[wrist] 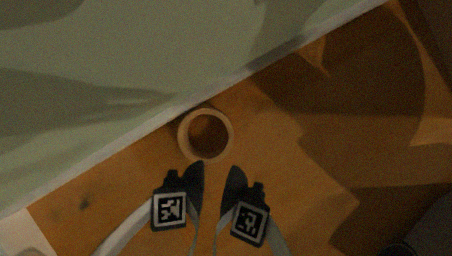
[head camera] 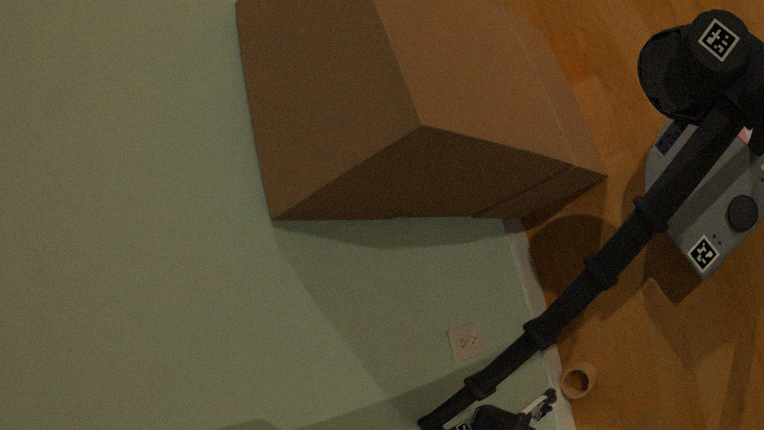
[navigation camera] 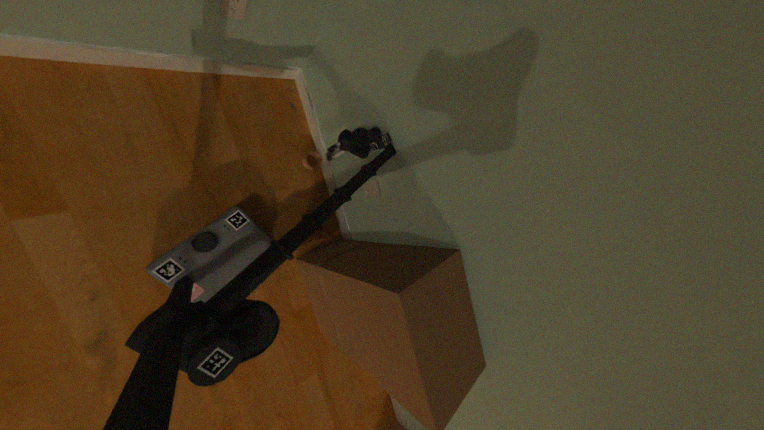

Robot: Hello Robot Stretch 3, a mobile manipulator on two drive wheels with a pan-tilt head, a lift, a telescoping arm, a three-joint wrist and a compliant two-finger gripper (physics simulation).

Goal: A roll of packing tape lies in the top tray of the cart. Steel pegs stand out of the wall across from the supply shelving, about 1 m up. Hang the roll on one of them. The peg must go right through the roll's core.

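Frame: origin at the robot's base, x up, y ahead, z left, level; millimetres.
Seen in the pictures: gripper, fingertip midpoint: (wrist: 215, 181) (head camera: 550, 399) (navigation camera: 328, 154); robot's base, origin of the base link: (head camera: 739, 211) (navigation camera: 205, 240).
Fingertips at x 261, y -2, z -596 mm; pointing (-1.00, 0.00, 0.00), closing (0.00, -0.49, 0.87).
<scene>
Offsets run from my fingertips to a thing's middle. "spot": to the spot under its first point. Level surfaces: height alone.
The tan roll of packing tape @(dx -235, dy +14, dz -25 mm) (head camera: 590, 374) (navigation camera: 313, 159) (wrist: 182, 136) lies flat on the wooden floor, close to the white baseboard (wrist: 115, 142) of the green wall (head camera: 133, 213), with its core facing up. My gripper (head camera: 545, 402) (navigation camera: 332, 152) (wrist: 215, 181) hangs well above the roll at the end of the stretched-out arm. Its fingers stand close together with nothing between them; the roll shows just beyond their tips in the wrist view.
A large cardboard box @(spot: dx +549, dy -356, dz +398 mm) (head camera: 416, 107) (navigation camera: 396, 314) stands against the wall beside the arm. A wall socket @(dx +140, dy -222, dz +6 mm) (head camera: 465, 342) sits low on the wall near the gripper. My base (head camera: 710, 213) (navigation camera: 206, 254) stands on the wooden floor @(dx -260 mm) (head camera: 668, 347).
</scene>
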